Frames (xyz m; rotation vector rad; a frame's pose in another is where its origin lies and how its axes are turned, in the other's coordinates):
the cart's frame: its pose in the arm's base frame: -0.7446 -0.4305 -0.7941 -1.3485 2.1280 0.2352
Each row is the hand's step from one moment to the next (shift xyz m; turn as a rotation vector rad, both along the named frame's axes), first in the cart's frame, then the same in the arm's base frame.
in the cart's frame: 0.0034 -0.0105 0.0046 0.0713 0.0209 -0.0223
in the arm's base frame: 0.0099 -0.0054 -0.0039 -0.0485 -0.0545 -0.0264
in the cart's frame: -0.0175 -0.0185 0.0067 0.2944 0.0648 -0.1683
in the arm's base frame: 0.0240 0.0077 0.0077 -0.2113 -0.2694 -0.0441
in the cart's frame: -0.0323 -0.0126 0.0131 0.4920 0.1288 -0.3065
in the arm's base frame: 0.0259 0.0246 0.0100 -0.3809 -0.4520 -0.0567
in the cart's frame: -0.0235 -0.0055 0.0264 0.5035 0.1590 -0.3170
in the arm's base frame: 0.0222 0.0272 -0.0068 -0.4148 -0.4513 -0.0598
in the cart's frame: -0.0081 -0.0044 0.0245 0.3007 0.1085 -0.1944
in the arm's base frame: 0.0159 0.0151 -0.0143 -0.2615 -0.2655 -0.0339
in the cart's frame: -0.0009 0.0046 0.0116 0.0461 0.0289 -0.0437
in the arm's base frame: 0.0008 0.0080 -0.0096 -0.0562 -0.0412 0.0040
